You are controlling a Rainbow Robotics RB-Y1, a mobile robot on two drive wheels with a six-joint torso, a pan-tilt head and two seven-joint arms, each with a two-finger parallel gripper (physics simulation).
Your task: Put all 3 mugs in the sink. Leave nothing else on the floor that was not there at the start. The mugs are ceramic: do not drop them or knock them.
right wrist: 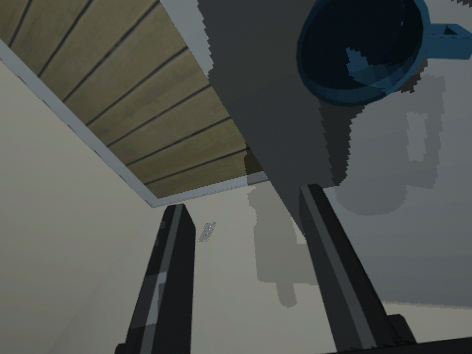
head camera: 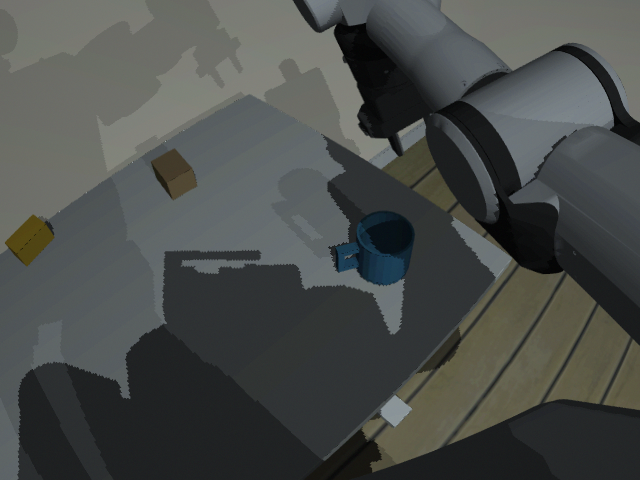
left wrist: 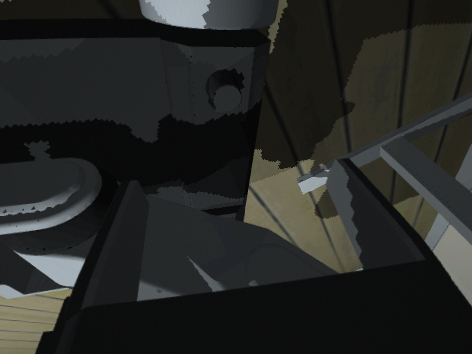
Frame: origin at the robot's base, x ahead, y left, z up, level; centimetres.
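Seen in the pictures: left gripper, between the fingertips: [left wrist: 239, 181]; right gripper, between the fingertips: [right wrist: 243, 208] [head camera: 416, 141].
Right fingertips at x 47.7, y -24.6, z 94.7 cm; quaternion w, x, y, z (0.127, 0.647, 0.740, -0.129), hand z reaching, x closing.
Observation:
Pixels of each thing's top centre, then the offset from my right fingertips to it. Level surfaces: height alone.
- blue mug, centre of its top: [right wrist: 381, 52] [head camera: 375, 235] dx -2.9, dy +6.3, dz -14.7 cm
- grey table, height of its surface: dz -22.7 cm
- brown block, centre of its top: [head camera: 170, 164] dx +28.3, dy +38.6, dz -17.7 cm
- yellow block, centre of its top: [head camera: 24, 233] dx +19.8, dy +73.1, dz -18.2 cm
- wall outlet, centre of its top: [right wrist: 202, 241] dx +97.7, dy -37.4, dz -49.0 cm
A blue mug [head camera: 383, 260] [right wrist: 362, 55] stands upright on the grey table [head camera: 217, 222] [right wrist: 425, 255], its handle toward the left in the head view. My right gripper [head camera: 396, 147] [right wrist: 243, 208] is partly open and empty. It is apart from the mug, toward the table's far right edge in the head view, and one fingertip shows there. In the right wrist view the mug lies beyond the fingers at the upper right. My left gripper [left wrist: 239, 181] is open, with nothing held between its fingers. The sink and the other two mugs do not show.
A brown block [head camera: 174, 174] and a yellow block [head camera: 29, 240] lie near the table's far edge in the head view. A small white piece [head camera: 395, 410] shows beside the table's near edge. Grey bars [left wrist: 420, 182] stand beyond the left fingers. A wall outlet [right wrist: 207, 231] shows.

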